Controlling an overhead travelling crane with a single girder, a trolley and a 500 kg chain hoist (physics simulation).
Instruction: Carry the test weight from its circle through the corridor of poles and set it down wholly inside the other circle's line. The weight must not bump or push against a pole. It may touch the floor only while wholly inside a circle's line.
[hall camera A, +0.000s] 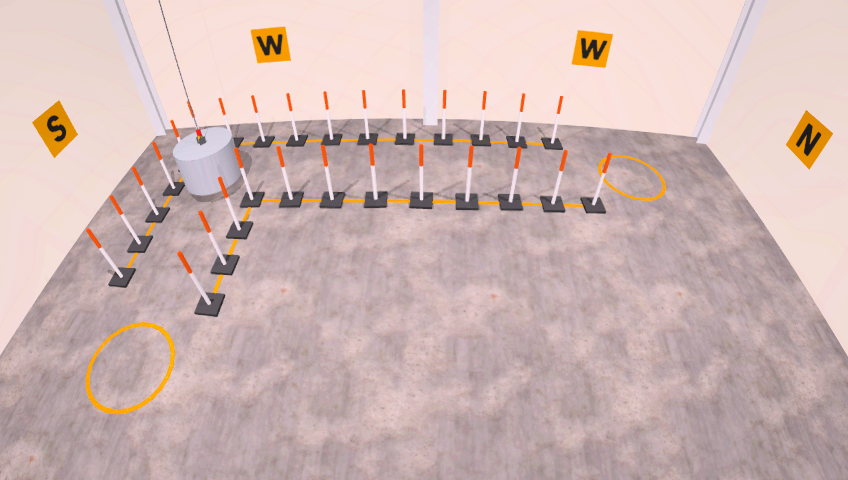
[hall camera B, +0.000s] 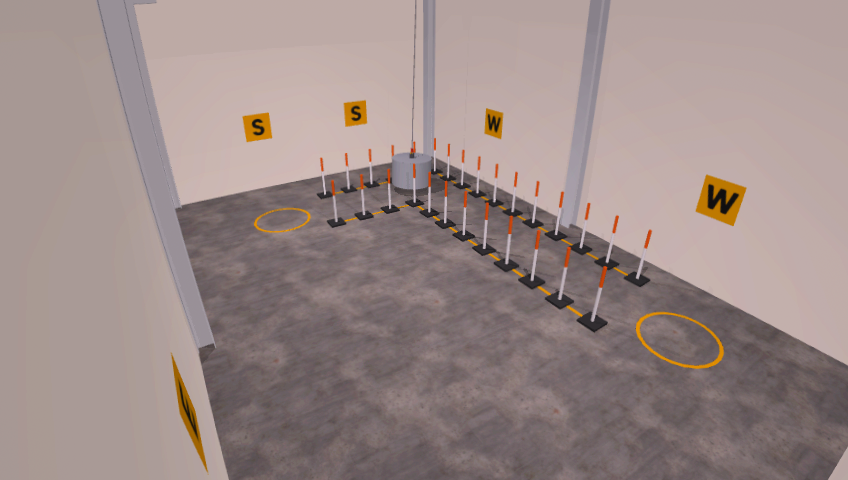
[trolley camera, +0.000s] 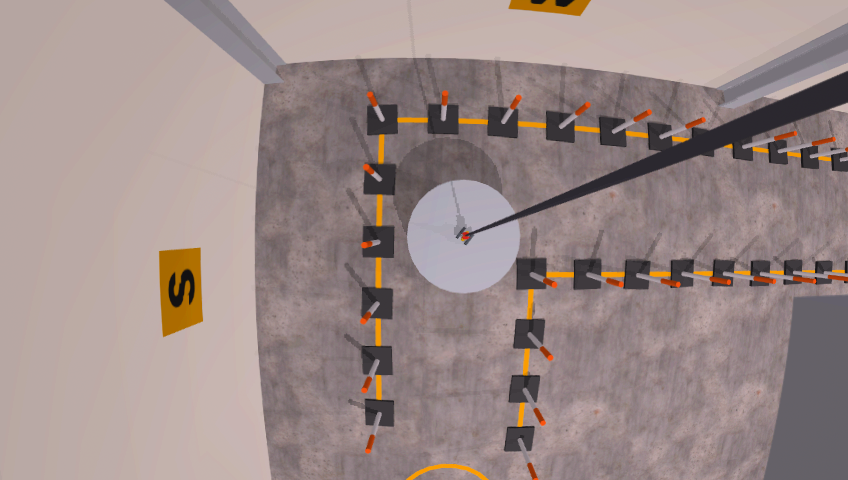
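Note:
The test weight (hall camera A: 207, 166) (hall camera B: 410, 172) (trolley camera: 440, 261), a pale grey cylinder, hangs upright at the corridor's bend, with its shadow on the floor. My hook (hall camera A: 200, 136) (hall camera B: 411, 154) (trolley camera: 465, 236) is shut on the top of the weight. In the trolley view the weight's lower right edge appears very near the base of the inner corner pole (trolley camera: 542, 279); a narrow strip of floor shows between its left side and the left row's bases. One circle (hall camera A: 119, 411) (hall camera B: 255, 221) (trolley camera: 447, 465) lies beyond the short leg's end. The other circle (hall camera A: 664, 187) (hall camera B: 723, 350) lies beyond the long leg's end.
Orange-and-white poles on black bases line both sides of the corridor. The outer row along the W wall ends at a pole (hall camera A: 556, 121) (hall camera B: 643, 255); the inner row ends at another pole (hall camera A: 601, 181) (hall camera B: 598, 295). The S wall sign (hall camera A: 55, 129) (trolley camera: 180, 291) is beyond the left row.

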